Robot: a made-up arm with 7 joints. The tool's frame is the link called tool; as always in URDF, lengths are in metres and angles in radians. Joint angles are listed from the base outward. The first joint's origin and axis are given. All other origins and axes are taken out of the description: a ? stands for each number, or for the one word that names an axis. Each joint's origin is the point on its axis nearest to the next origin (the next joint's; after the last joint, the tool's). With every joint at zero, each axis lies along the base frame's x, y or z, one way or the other. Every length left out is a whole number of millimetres.
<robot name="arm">
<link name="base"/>
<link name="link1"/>
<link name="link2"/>
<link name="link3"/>
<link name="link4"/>
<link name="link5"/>
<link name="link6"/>
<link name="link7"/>
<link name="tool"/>
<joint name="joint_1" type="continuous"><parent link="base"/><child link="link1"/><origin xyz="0 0.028 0.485"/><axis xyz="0 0 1"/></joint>
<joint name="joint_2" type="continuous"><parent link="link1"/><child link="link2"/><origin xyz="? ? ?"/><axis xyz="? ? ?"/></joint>
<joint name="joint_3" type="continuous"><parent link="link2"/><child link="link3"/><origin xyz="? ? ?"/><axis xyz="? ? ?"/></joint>
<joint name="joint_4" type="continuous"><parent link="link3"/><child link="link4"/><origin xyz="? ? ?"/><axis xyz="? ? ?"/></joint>
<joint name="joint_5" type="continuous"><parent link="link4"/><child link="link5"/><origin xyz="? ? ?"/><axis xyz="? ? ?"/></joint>
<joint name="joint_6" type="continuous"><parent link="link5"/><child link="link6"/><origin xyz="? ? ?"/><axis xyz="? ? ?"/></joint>
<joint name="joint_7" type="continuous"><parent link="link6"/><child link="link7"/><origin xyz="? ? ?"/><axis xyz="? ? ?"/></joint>
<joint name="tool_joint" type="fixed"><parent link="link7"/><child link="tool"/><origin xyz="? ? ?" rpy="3.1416 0 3.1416"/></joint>
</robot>
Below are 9 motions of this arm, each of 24 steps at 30 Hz.
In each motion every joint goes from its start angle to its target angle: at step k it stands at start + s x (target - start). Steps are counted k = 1, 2, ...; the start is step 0. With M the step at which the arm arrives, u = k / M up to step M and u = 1 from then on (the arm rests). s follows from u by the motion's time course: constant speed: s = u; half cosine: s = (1 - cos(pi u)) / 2; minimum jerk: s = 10 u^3 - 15 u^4 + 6 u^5.
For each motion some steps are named. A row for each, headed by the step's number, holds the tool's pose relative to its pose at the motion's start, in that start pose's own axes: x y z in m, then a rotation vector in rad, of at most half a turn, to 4 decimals.
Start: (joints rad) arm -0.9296 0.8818 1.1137 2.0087 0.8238 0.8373 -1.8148
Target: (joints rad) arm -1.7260 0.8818 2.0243 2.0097 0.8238 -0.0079 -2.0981
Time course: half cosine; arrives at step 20
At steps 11, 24:
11: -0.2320 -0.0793 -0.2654 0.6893 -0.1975 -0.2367
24: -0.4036 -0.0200 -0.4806 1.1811 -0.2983 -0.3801

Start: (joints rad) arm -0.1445 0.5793 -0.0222 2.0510 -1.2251 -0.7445 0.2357
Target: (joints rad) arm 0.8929 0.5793 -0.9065 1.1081 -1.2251 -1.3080 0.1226
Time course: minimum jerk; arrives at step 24
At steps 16, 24:
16: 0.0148 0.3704 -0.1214 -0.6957 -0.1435 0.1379
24: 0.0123 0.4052 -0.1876 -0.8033 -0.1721 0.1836

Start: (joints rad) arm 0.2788 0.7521 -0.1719 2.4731 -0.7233 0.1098 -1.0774
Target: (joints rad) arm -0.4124 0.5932 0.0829 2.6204 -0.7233 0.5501 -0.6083
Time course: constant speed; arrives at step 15
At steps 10, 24:
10: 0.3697 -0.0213 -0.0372 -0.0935 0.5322 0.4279
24: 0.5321 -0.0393 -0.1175 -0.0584 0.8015 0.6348

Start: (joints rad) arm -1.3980 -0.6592 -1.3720 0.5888 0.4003 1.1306 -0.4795
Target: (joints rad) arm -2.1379 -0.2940 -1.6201 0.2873 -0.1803 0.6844 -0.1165
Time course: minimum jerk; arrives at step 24
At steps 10, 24:
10: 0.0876 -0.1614 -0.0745 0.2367 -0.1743 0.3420
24: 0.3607 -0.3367 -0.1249 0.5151 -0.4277 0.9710

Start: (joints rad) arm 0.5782 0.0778 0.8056 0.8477 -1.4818 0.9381 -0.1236
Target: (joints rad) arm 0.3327 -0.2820 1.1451 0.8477 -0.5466 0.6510 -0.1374
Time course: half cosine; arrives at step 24
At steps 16, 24:
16: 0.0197 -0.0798 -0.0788 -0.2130 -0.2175 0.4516
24: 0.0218 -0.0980 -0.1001 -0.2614 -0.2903 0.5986

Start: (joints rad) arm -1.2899 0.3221 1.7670 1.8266 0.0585 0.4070 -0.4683
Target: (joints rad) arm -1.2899 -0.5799 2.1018 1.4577 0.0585 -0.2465 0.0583
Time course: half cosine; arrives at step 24
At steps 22, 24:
22: 0.3477 0.5843 0.1172 -0.2611 0.0166 -0.3142
24: 0.3592 0.5891 0.1168 -0.2669 0.0206 -0.3182

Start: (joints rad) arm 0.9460 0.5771 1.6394 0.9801 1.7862 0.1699 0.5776
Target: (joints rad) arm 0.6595 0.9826 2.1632 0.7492 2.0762 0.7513 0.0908
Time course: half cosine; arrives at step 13
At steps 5, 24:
5: 0.0651 -0.0701 0.0102 0.1589 0.2889 -0.0144
24: 0.2566 -0.1711 -0.0649 0.2502 0.9905 -0.1126

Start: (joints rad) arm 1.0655 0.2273 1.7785 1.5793 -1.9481 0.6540 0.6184
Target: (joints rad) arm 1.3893 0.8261 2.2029 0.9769 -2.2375 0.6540 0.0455
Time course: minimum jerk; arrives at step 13
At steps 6, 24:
6: -0.0959 0.1475 -0.1621 -0.2863 -0.3046 -0.1991
24: -0.1775 0.1858 -0.4886 -0.3759 -0.8978 -0.4108

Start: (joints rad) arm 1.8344 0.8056 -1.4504 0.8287 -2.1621 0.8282 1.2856
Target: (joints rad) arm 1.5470 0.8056 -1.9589 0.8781 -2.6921 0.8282 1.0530
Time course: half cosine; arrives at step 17
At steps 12, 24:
12: 0.3295 -0.0686 0.1330 0.1079 0.2926 -0.5158
24: 0.4206 -0.0900 0.1353 0.1026 0.3685 -0.6604

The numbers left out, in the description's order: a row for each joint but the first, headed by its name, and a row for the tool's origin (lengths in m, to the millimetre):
joint_2: xyz -0.024 0.026 0, axis 0 1 0
joint_3: xyz 0.018 0 0.249, axis 0 0 1
joint_4: xyz 0.065 0.002 0, axis 0 -1 0
joint_5: xyz 0.098 0 -0.551, axis 0 0 -1
joint_6: xyz -0.007 -0.006 0, axis 0 1 0
joint_7: xyz 0.075 0 -0.112, axis 0 0 -1
tool: xyz 0.025 -0.009 0

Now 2 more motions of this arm.
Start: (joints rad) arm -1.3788 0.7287 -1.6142 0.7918 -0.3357 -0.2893 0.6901
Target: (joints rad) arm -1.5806 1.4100 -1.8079 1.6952 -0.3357 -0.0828 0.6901
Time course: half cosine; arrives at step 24
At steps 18, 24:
18: -0.3471 0.1982 -0.1085 0.2306 -0.5924 -0.5823
24: -0.3552 0.2787 -0.1297 0.2314 -0.6755 -0.7063

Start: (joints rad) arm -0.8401 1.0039 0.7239 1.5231 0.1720 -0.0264 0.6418
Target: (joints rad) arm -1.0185 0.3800 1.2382 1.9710 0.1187 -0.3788 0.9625
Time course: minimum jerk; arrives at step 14
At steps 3, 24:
3: -0.0142 0.0582 -0.0242 -0.0862 -0.0458 -0.0025
24: 0.0951 0.5862 -0.5890 -1.2764 -0.3166 -0.0576

